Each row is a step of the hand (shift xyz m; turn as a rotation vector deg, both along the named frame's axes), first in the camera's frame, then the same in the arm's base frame.
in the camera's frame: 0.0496 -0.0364 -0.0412 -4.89 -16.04 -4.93
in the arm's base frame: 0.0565 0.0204 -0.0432 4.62 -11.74 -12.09
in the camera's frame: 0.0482 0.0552 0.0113 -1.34 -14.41 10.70
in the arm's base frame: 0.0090 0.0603 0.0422 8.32 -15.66 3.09
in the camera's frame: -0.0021 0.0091 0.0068 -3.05 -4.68 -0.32
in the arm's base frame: -0.0061 0.0022 0.0095 0.15 -4.83 -2.83
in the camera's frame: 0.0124 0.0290 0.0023 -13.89 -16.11 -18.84
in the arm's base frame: -0.0062 0.0262 0.0166 -4.21 -10.52 -26.06
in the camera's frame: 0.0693 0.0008 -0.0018 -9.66 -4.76 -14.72
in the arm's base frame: 0.0557 0.0397 0.0111 -6.78 -2.07 -16.80
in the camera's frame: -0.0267 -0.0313 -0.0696 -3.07 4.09 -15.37
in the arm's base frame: -0.0116 -0.0055 -0.0798 -6.54 8.08 -12.43
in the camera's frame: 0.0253 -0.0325 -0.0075 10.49 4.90 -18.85
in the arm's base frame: 0.0383 -0.0054 -0.0160 3.65 17.71 -12.75
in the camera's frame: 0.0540 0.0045 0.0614 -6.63 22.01 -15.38
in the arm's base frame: 0.0482 0.0054 0.0660 -19.66 18.69 -5.42
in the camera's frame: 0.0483 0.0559 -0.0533 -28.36 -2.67 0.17
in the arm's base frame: 0.0015 0.0899 -0.0148 -21.54 -17.63 -6.04
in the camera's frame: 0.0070 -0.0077 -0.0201 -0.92 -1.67 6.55
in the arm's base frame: 0.0079 0.0075 -0.0199 0.93 -4.62 4.93
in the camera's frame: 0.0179 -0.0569 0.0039 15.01 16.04 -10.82
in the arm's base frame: 0.0475 -0.0318 -0.0177 1.87 24.42 -0.07
